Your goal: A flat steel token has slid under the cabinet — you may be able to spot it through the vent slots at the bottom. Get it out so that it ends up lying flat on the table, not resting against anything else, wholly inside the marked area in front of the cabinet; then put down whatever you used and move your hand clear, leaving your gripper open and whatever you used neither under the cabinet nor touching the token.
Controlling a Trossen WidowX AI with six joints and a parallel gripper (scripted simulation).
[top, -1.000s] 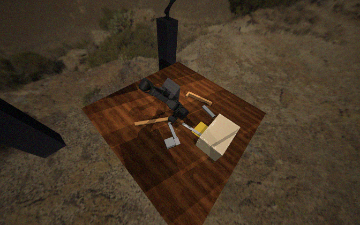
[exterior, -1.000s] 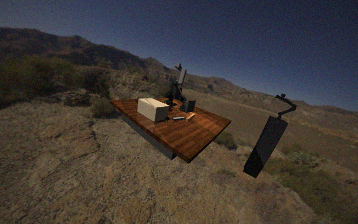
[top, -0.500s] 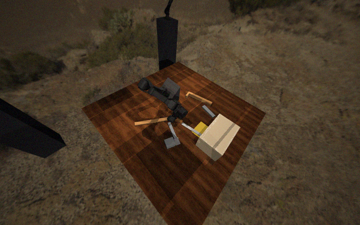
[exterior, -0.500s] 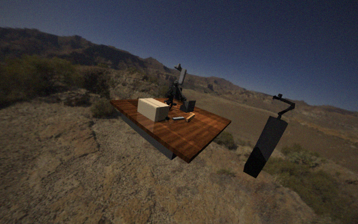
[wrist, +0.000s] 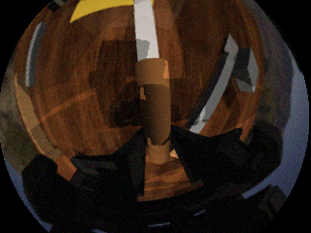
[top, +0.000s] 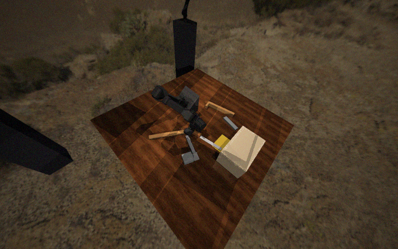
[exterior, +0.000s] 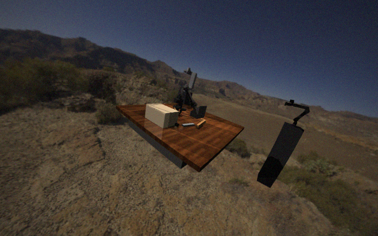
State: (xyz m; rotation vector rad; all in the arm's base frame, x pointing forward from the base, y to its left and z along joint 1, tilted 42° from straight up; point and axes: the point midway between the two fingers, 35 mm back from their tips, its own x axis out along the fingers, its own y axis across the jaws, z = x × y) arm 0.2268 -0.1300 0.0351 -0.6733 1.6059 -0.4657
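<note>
My gripper tip is now 12 cm to the left of the grey scraper and 11 cm short of it. Also, from my gripper tip: wooden stick (16 cm to the right, 12 cm behind); grey block (20 cm to the right, 14 cm ahead, 1 cm above); grey bar (31 cm to the left, 17 cm ahead).
</note>
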